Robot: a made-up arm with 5 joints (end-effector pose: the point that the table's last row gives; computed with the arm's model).
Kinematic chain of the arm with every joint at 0, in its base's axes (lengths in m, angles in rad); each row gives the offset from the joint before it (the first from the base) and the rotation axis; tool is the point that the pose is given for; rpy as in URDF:
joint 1: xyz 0.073 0 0.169 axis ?
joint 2: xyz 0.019 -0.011 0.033 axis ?
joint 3: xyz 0.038 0 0.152 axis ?
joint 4: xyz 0.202 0 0.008 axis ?
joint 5: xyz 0.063 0.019 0 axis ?
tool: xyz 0 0 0 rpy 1.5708 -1.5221 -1.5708
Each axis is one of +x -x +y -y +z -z.
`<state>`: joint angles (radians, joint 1 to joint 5).
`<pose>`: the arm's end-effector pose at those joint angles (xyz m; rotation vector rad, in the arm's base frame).
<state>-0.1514 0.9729 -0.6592 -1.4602 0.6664</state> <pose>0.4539 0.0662 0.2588 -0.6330 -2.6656 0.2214</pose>
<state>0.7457 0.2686 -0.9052 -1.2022 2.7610</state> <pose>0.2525 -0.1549 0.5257 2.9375 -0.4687 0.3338</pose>
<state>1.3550 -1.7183 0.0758 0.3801 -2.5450</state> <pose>0.0508 0.1387 0.4782 -1.7360 2.4350 0.4275</pose>
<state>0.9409 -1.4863 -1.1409 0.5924 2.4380</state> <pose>-0.1192 0.2772 0.4015 2.7495 -0.2601 0.4323</pose>
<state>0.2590 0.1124 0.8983 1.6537 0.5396</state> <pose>0.2026 -0.0261 0.1530 0.4013 1.0197 0.2083</pose>
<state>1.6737 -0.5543 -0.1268 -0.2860 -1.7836</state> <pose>0.0646 -0.1589 0.5365 -0.2298 2.8917 0.8883</pose>
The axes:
joint 1: -z
joint 2: +y
joint 3: +y
joint 4: +y
joint 5: -x

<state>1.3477 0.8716 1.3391 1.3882 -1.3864</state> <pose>0.0784 0.0124 0.1317 -0.1100 2.5156 -1.5421</pose>
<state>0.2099 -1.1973 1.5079 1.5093 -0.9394</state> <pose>0.1437 -0.0069 0.1777 -0.1004 0.2448 -1.1915</pose>
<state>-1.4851 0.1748 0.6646 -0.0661 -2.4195</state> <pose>0.0880 0.2685 0.1561 0.7617 0.3273 -0.9288</pose>
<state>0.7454 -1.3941 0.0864 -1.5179 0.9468</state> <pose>-0.0237 0.1002 0.4828 1.3827 1.2857 0.1044</pose>
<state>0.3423 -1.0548 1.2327 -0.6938 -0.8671</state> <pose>0.2269 -0.0464 0.3133 0.6163 -2.0899 -0.7468</pose>
